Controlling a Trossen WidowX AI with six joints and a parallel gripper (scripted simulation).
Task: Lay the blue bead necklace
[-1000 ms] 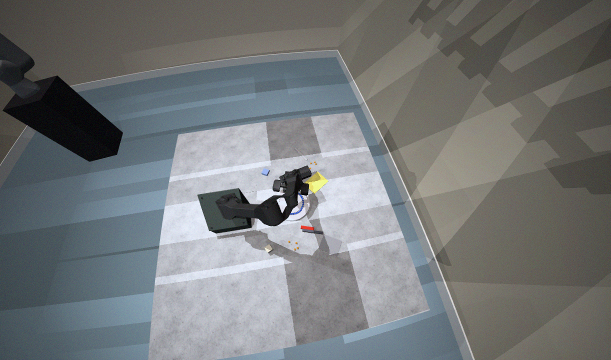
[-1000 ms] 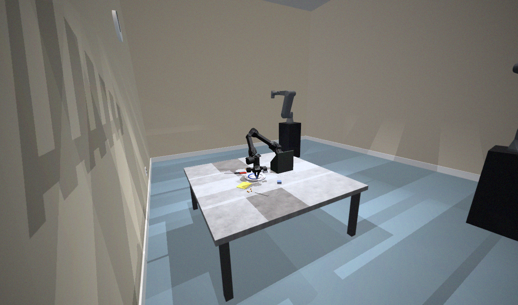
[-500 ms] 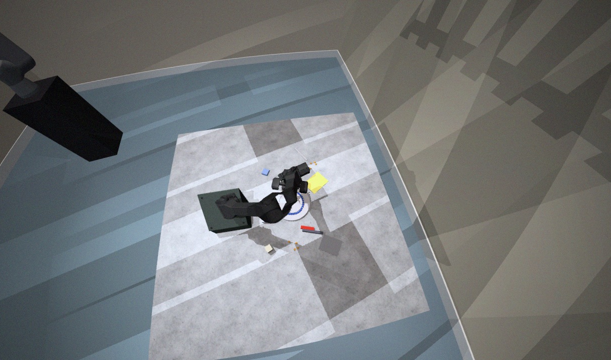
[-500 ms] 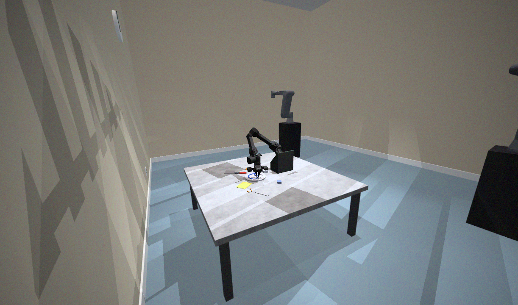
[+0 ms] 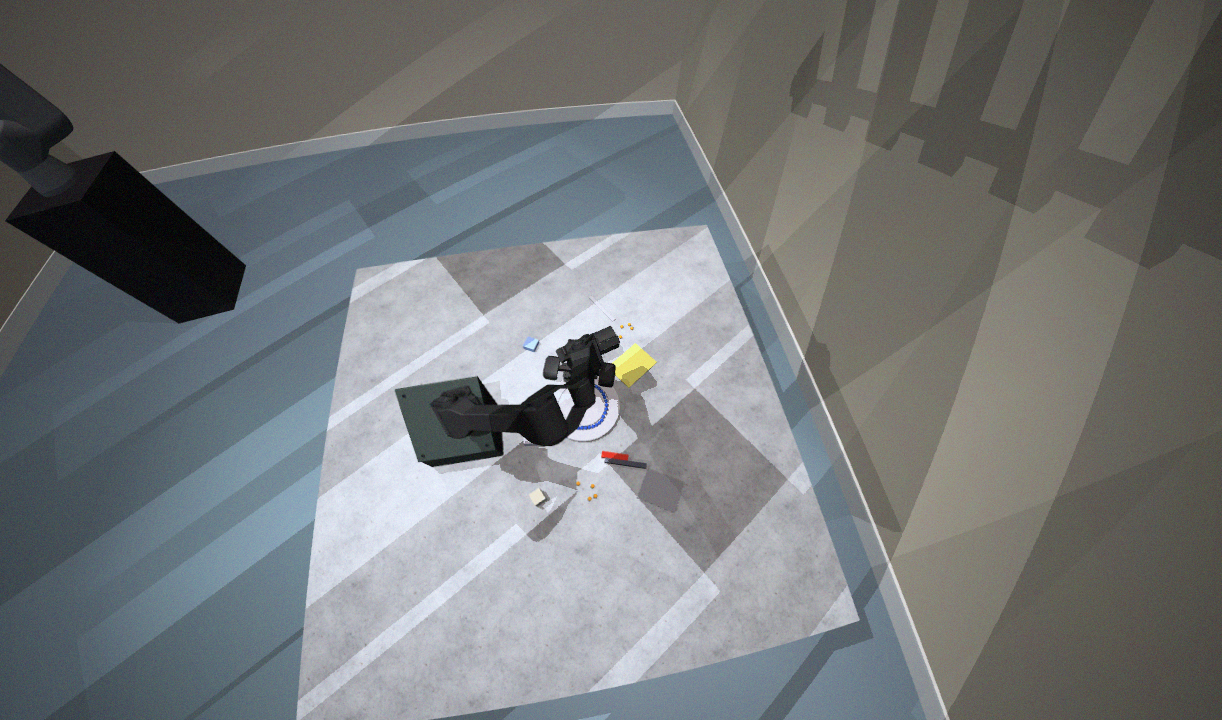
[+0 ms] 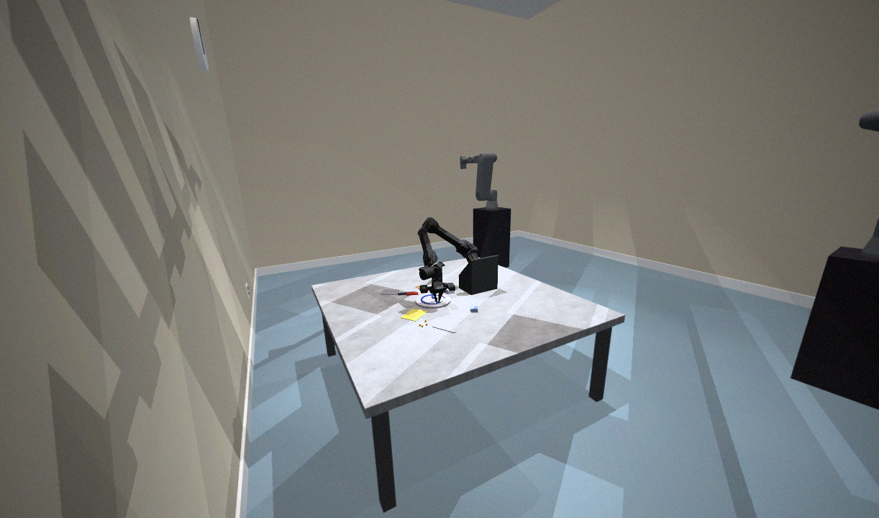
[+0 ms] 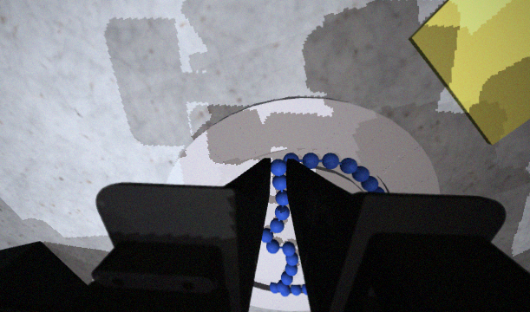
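Right now my gripper tip is 6 cm to the left of the round white bead board, 1 cm past it and 1 cm above it. From my gripper tip the other things lie so: blue block (17 cm to the left, 12 cm behind, 1 cm below); yellow sheet (16 cm ahead, 3 cm to the left, 2 cm below); grey tool (23 cm to the right, 5 cm ahead, 1 cm below).
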